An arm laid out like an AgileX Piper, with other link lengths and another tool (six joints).
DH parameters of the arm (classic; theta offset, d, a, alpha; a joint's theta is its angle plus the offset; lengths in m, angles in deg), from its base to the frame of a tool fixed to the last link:
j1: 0 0.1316 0 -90
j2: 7.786 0 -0.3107 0
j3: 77.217 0 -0.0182 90
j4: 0 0.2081 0 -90
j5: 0 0 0 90
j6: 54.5 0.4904 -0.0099 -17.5
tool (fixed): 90 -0.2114 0 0
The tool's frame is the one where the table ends.
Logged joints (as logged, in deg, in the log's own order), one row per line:
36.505, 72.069, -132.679, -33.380, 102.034, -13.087
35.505, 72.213, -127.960, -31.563, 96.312, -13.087
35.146, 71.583, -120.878, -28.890, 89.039, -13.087
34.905, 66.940, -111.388, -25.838, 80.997, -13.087
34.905, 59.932, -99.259, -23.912, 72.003, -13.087
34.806, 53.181, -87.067, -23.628, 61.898, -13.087
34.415, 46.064, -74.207, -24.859, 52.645, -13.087
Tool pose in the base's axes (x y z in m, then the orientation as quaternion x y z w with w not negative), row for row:
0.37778, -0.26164, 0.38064, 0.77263, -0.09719, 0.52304, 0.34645
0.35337, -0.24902, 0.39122, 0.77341, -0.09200, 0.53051, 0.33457
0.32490, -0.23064, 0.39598, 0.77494, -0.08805, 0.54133, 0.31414
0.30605, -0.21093, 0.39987, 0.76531, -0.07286, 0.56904, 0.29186
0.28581, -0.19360, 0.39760, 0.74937, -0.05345, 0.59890, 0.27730
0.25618, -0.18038, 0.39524, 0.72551, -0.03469, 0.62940, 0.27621
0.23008, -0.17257, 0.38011, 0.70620, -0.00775, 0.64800, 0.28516
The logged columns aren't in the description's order. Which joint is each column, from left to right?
Columns, left to right: j6, j5, j3, j4, j2, j1.
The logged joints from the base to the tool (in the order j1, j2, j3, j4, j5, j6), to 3 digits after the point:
-13.087, 102.034, -132.679, -33.380, 72.069, 36.505
-13.087, 96.312, -127.960, -31.563, 72.213, 35.505
-13.087, 89.039, -120.878, -28.890, 71.583, 35.146
-13.087, 80.997, -111.388, -25.838, 66.940, 34.905
-13.087, 72.003, -99.259, -23.912, 59.932, 34.905
-13.087, 61.898, -87.067, -23.628, 53.181, 34.806
-13.087, 52.645, -74.207, -24.859, 46.064, 34.415

